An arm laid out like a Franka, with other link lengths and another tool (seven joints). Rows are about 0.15 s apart.
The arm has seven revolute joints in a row. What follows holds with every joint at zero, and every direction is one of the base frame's. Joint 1 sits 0.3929 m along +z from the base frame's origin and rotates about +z. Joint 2 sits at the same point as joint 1 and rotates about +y. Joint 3 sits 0.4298 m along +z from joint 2 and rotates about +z. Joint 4 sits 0.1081 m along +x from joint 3 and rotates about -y. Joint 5 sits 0.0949 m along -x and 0.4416 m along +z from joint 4 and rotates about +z. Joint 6 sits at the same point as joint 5 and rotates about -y. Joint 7 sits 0.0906 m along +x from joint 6 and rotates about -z. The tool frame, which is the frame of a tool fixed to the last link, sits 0.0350 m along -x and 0.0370 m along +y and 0.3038 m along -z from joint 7; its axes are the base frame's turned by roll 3.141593, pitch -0.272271 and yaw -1.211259 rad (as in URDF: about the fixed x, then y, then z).
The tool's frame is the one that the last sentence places.
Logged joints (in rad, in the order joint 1, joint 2, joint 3, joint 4, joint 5, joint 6, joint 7), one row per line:
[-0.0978, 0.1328, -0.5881, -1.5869, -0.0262, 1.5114, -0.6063]
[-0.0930, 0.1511, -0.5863, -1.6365, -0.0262, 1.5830, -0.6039]
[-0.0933, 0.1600, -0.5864, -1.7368, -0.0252, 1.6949, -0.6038]
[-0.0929, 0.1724, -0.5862, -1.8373, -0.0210, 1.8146, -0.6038]
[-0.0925, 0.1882, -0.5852, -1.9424, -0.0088, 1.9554, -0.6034]
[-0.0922, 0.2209, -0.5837, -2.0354, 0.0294, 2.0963, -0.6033]
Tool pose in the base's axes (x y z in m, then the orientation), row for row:
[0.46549, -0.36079, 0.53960, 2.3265, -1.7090, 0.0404]
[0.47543, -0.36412, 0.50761, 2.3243, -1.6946, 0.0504]
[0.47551, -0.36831, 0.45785, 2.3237, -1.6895, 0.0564]
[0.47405, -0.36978, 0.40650, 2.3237, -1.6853, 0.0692]
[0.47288, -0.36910, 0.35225, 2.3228, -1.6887, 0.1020]
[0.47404, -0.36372, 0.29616, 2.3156, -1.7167, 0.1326]
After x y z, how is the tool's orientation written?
As a rotation vector, in radians.
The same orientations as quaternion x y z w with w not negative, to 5 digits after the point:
[0.79933, -0.58717, 0.01388, 0.12694]
[0.80085, -0.58388, 0.01737, 0.13196]
[0.80140, -0.58268, 0.01945, 0.13363]
[0.80190, -0.58159, 0.02388, 0.13471]
[0.80108, -0.58239, 0.03518, 0.13360]
[0.79590, -0.59005, 0.04558, 0.12765]

